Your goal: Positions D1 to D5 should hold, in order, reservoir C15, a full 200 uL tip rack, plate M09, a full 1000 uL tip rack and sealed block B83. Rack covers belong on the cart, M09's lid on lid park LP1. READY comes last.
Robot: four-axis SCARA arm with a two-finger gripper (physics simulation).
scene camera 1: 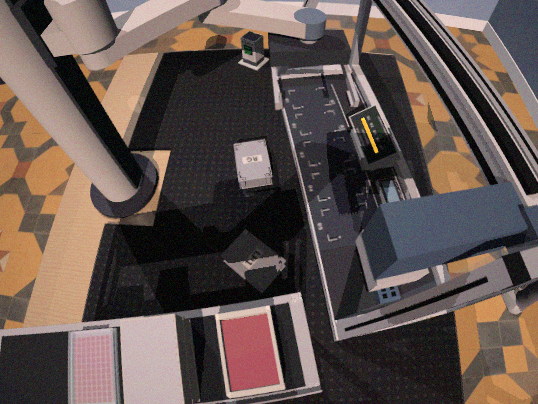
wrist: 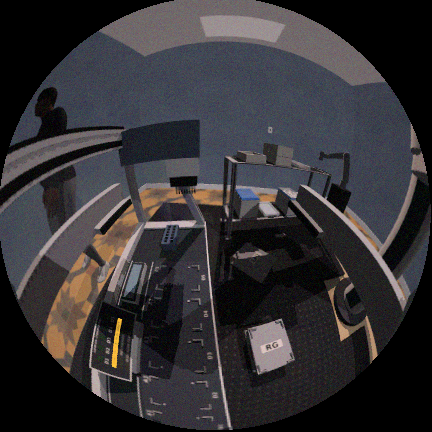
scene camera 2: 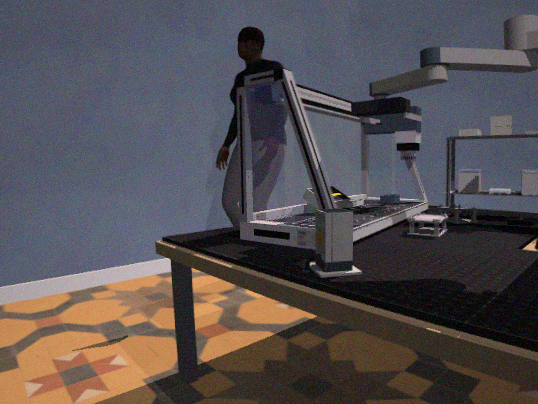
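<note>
My gripper (scene camera 1: 314,92) (wrist: 207,190) is open and empty, its fingers apart above the deck near the D1 end; it shows small and dark in scene camera 2. The deck (scene camera 1: 324,260) (wrist: 192,250) (scene camera 2: 372,227) carries marked positions D1 to D5 along its edge, with bare corner brackets and no labware. LP1 (scene camera 1: 252,255) (wrist: 257,267) is a grey stand in deep shadow, its label hardly legible. A pink gridded rack or plate (scene camera 1: 93,365) and a red panel with a cream rim (scene camera 1: 250,350) sit at the lower left in scene camera 1. M09, C15 and B83 cannot be identified.
Stand RG (scene camera 1: 252,162) (scene camera 2: 427,220) (wrist: 270,345) is beside the deck. A tilted screen (scene camera 1: 372,136) (wrist: 114,342) shows a yellow bar. A blue block (scene camera 1: 389,294) (wrist: 170,236) is near D5, below the blue overhead head (scene camera 1: 445,230) (wrist: 160,142). A person (scene camera 2: 257,110) (wrist: 52,120) stands behind.
</note>
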